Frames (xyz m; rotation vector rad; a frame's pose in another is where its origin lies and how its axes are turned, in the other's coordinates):
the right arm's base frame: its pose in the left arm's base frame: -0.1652 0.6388 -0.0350 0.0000 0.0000 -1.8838
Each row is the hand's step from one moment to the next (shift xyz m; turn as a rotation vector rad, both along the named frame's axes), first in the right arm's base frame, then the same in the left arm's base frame.
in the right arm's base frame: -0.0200 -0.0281 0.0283 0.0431 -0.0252 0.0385
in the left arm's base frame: -0.0206 0.0277 0.0283 -0.0372 -0.0332 0.0385
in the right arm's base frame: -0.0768 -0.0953 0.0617 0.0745 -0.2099 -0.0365
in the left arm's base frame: -0.0670 0.1024 0.0617 -0.2226 -0.0062 -0.0365
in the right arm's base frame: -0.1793 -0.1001 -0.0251 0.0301 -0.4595 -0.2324
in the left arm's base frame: -0.0400 0.2014 -0.0251 -0.4464 0.1129 -0.2324
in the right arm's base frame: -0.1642 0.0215 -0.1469 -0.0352 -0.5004 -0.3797
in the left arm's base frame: 0.0710 0.1496 -0.1469 -0.4652 0.1876 -0.3797
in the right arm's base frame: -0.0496 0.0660 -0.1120 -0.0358 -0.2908 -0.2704
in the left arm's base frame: 0.0781 0.0269 -0.1120 -0.2656 0.1236 -0.2704
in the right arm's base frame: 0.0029 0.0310 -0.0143 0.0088 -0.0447 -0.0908
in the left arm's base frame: 0.0286 -0.0123 -0.0143 -0.0452 0.0054 -0.0908
